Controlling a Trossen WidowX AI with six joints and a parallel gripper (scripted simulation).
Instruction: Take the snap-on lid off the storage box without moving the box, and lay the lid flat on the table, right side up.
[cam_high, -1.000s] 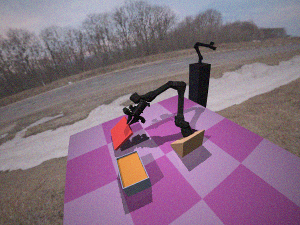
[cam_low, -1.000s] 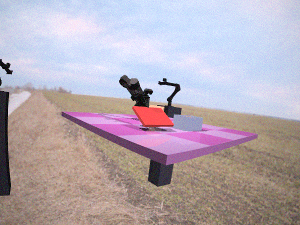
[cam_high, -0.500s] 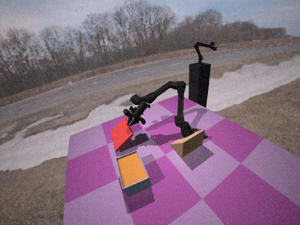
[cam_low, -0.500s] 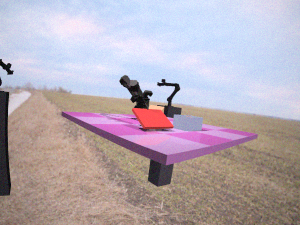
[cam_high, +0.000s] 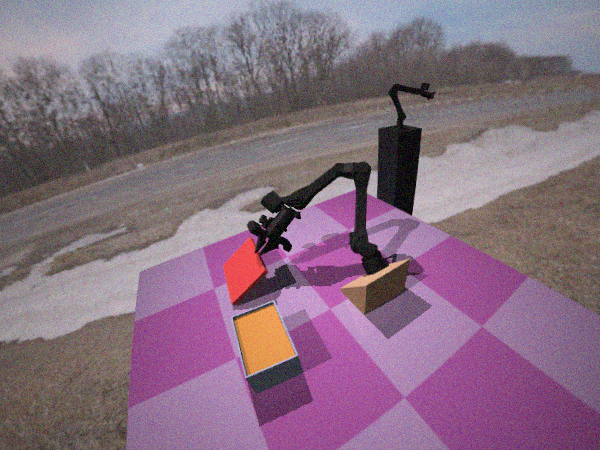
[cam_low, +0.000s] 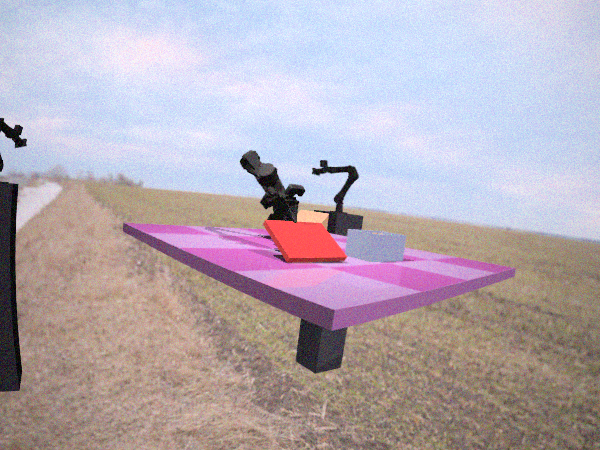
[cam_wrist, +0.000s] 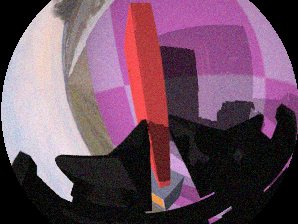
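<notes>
Now: gripper tip 7 cm short of the red lid and 4 cm above it. From my gripper tip the other things lie so: grey storage box (34 cm to the left, 7 cm ahead, 5 cm below).
</notes>
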